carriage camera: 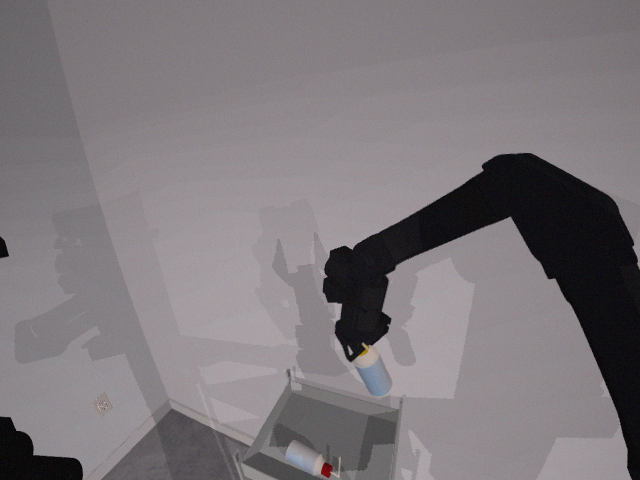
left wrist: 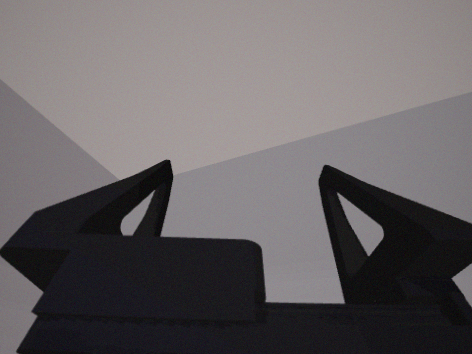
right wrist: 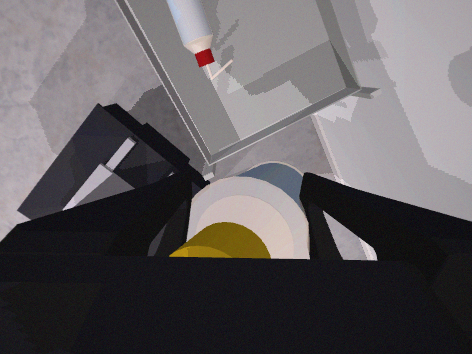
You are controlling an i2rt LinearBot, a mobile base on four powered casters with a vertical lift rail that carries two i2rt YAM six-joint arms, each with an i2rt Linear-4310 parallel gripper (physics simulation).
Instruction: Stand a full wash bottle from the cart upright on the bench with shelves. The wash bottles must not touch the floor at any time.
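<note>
A wash bottle with a yellow cap (carriage camera: 375, 377) (right wrist: 250, 212) has blue contents reaching near its white shoulder. My right gripper (carriage camera: 356, 354) (right wrist: 246, 183) is shut on its upper part and holds it in the air, tilted, above the cart (carriage camera: 341, 399) (right wrist: 285, 126). A wash bottle with a red cap (carriage camera: 303, 456) (right wrist: 191, 24) lies on its side in the cart's top tray; it looks pale blue and white. My left gripper (left wrist: 246, 170) is open and empty, with wall and ceiling behind it. The bench with shelves does not show in these views.
Walls meet in a corner behind the cart, with a wall socket (carriage camera: 102, 404) at the lower left. Grey floor (carriage camera: 180, 449) shows beside the cart. A black box-like part (right wrist: 95, 155) stands near the cart's corner in the right wrist view. Black robot parts (carriage camera: 38, 462) show at the lower left.
</note>
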